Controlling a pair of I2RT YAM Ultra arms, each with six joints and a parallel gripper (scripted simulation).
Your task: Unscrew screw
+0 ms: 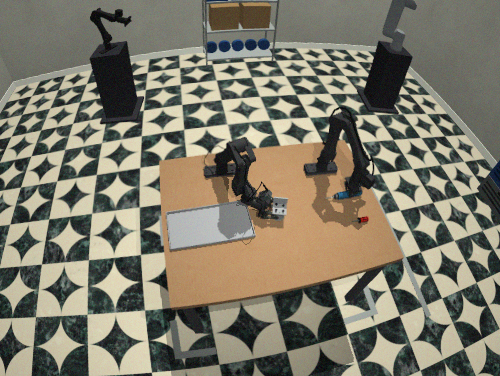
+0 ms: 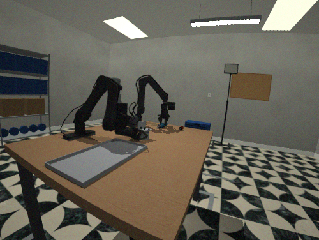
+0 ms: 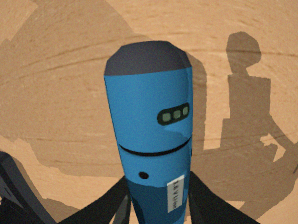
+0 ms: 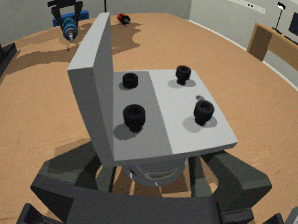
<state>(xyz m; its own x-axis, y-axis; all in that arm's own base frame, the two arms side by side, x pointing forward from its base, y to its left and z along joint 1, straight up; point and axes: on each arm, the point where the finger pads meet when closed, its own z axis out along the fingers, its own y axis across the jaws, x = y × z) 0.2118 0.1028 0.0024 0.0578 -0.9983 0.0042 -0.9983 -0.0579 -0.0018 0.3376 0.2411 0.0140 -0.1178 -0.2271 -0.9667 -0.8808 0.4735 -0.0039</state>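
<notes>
The screw lies 40 mm above my right hand, 20 mm to the left of it and 10 mm behind it. Round my right hand: red-handled screwdriver (450 mm to the left, 60 mm ahead, 10 mm below); grey l-shaped bracket (50 mm above); grey tray (350 mm to the right, 40 mm ahead, 20 mm below).
</notes>
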